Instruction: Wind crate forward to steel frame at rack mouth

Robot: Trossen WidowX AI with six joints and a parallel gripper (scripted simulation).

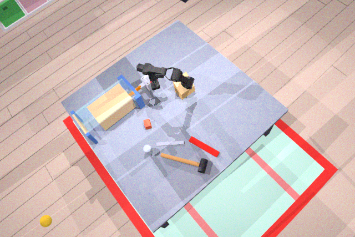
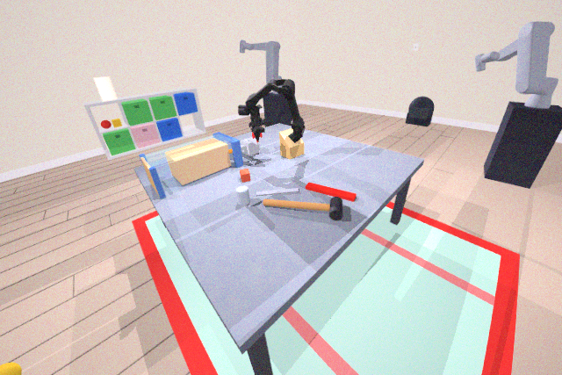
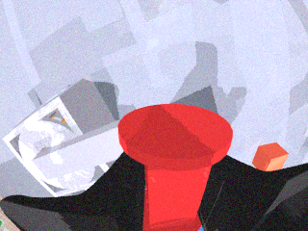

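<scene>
Right now the white crank handle is 1 cm behind my gripper tip, 4 cm to the right of it and 1 cm below it. The rest, counted from my gripper tip: white bar (24 cm ahead, 38 cm to the left, 11 cm below); red knob (2 cm above); white winch (3 cm behind, 11 cm to the right, 8 cm below).
</scene>
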